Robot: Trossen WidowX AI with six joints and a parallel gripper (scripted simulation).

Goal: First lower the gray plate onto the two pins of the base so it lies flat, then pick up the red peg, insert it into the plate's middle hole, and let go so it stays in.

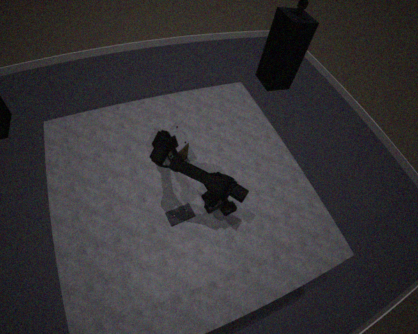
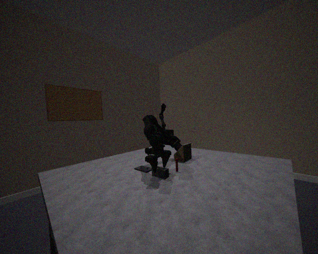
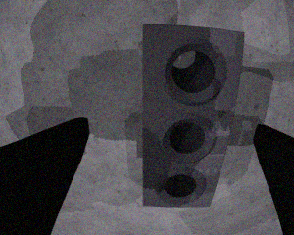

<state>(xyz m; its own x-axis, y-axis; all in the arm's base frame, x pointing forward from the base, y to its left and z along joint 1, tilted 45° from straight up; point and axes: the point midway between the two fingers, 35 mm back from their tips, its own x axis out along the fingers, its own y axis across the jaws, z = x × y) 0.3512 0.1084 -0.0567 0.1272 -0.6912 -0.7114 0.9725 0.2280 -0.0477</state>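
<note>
Now: gripper tip right at the gray plate. Also, from my gripper tip: red peg (130 mm behind, 20 mm to the left).
</note>
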